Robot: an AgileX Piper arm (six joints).
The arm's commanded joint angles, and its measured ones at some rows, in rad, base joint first. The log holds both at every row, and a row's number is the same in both.
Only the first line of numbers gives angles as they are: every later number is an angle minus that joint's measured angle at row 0.
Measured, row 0:
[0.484 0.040 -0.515 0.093 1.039 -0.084]
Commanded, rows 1 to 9:
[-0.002 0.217 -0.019 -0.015 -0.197 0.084]
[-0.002 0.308 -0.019 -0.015 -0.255 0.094]
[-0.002 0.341 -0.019 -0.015 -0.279 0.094]
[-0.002 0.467 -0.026 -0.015 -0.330 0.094]
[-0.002 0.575 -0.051 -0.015 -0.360 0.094]
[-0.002 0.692 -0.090 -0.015 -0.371 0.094]
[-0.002 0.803 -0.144 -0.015 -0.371 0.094]
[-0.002 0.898 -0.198 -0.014 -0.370 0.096]
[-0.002 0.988 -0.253 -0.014 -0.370 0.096]
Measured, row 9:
[0.000 0.873 -0.183 -0.005 -0.355 0.084]
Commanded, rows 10 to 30:
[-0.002 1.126 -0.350 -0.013 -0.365 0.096]
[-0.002 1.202 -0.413 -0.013 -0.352 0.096]
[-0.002 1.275 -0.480 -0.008 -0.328 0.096]
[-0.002 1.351 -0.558 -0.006 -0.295 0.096]
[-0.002 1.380 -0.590 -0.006 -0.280 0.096]
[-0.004 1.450 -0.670 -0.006 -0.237 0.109]
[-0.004 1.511 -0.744 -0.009 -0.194 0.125]
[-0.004 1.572 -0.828 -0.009 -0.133 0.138]
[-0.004 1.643 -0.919 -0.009 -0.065 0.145]
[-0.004 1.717 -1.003 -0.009 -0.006 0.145]
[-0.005 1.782 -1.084 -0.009 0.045 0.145]
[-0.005 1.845 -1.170 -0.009 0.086 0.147]
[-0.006 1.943 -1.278 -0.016 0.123 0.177]
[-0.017 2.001 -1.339 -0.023 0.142 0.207]
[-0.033 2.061 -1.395 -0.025 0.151 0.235]
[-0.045 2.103 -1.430 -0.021 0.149 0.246]
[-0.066 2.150 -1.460 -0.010 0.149 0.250]
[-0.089 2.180 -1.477 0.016 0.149 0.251]
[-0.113 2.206 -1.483 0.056 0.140 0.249]
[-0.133 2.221 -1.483 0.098 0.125 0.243]
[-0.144 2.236 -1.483 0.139 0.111 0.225]
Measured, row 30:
[-0.128 2.218 -1.474 0.084 0.132 0.240]
